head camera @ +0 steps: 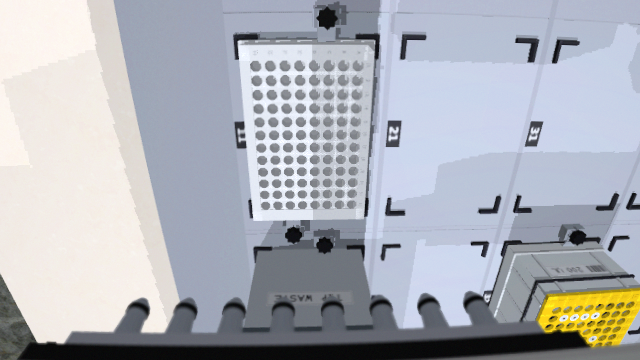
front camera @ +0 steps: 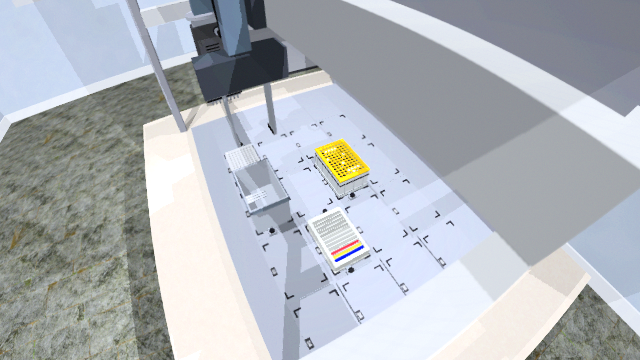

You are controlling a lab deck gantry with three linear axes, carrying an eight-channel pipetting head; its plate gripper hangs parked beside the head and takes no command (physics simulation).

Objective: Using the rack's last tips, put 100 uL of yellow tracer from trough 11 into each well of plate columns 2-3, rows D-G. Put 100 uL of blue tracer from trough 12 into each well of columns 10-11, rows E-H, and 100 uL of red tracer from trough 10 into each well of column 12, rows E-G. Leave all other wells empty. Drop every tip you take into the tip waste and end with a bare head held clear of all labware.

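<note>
The pipetting head, partly hidden behind the gripper body in the front view, hangs high at the back left; its eight nozzles (front camera: pixel 224 98) (head camera: pixel 283 309) are bare. My plate gripper (front camera: pixel 257 138) is parked beside it, its two fingers apart and empty. The white plate (front camera: pixel 241 158) (head camera: pixel 310 213) stands beside the tip waste (front camera: pixel 275 212) (head camera: pixel 310 272); its wells look grey, with no colour visible. Tips lie inside the waste. The yellow tip rack (front camera: pixel 354 177) (head camera: pixel 555 301) holds several white tips. The reservoir (front camera: pixel 352 257) has red (front camera: pixel 345 248), yellow (front camera: pixel 347 251) and blue (front camera: pixel 349 254) strips at its near end.
Dark clamp knobs (front camera: pixel 271 230) (head camera: pixel 327 18) stand beside the labware. A grey upright post (front camera: pixel 160 70) rises at the left deck edge. A large grey panel (front camera: pixel 450 110) covers the right side of the front view. Black corner brackets mark the deck positions.
</note>
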